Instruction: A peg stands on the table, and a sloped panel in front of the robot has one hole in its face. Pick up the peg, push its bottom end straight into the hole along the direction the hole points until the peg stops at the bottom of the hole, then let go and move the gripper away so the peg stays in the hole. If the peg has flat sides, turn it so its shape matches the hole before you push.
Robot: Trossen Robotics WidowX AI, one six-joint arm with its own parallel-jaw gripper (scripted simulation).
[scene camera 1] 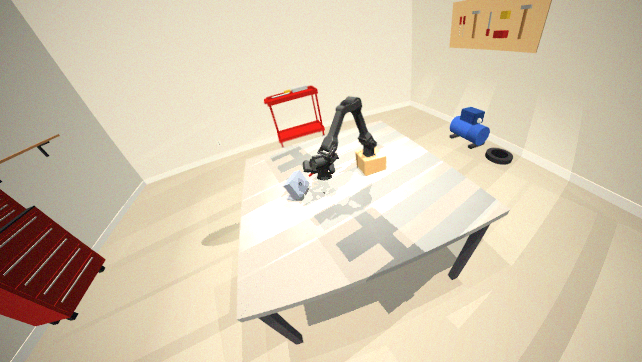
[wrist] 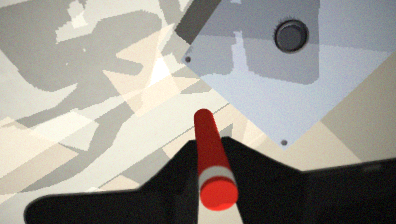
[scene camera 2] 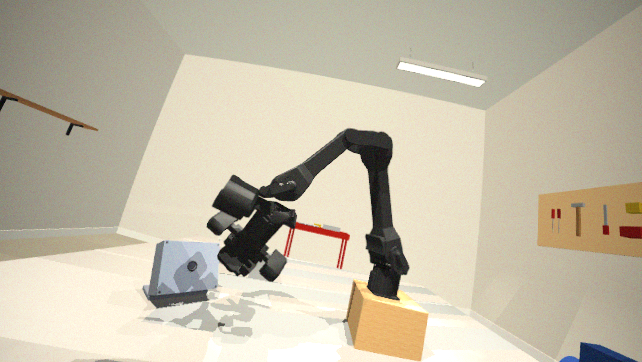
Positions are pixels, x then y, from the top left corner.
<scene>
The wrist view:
my gripper: 209,146
round red peg: 217,188, held by my gripper
sloped panel: 284,95
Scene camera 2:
my gripper: 234,260
sloped panel: 169,274
</scene>
